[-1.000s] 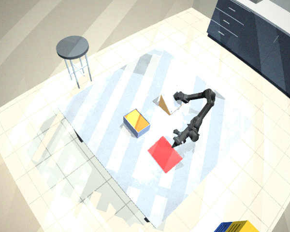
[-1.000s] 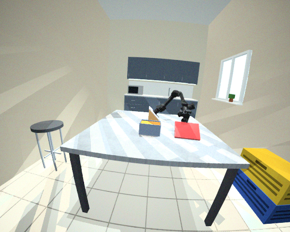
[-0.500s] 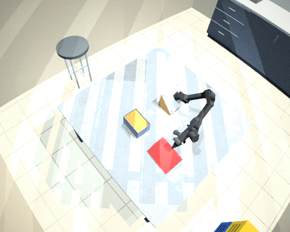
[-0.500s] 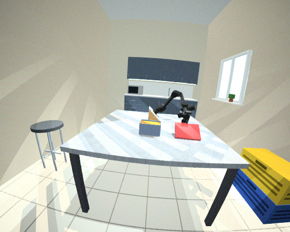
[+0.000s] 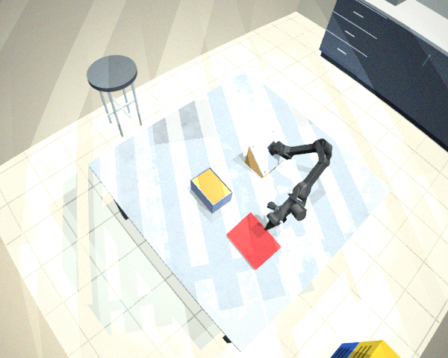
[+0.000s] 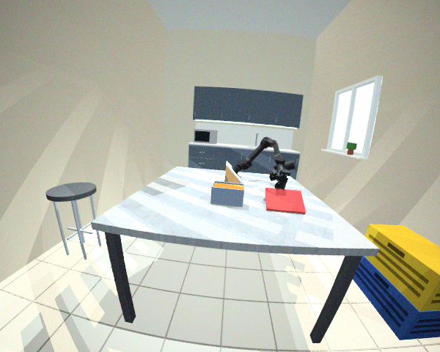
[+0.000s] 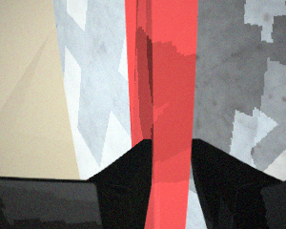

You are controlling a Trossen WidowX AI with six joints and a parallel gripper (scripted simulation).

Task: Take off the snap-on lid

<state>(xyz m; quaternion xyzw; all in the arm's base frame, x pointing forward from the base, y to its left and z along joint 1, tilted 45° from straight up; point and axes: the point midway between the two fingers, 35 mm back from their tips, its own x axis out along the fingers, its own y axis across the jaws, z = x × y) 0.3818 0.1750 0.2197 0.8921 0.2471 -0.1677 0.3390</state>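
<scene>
My gripper tip is 70 mm short of the red lid, 40 mm above it and 10 mm to the left of it. From my gripper tip the other things lie so: grey-blue storage box: 360 mm to the right, 30 mm below, 10 mm ahead.
</scene>
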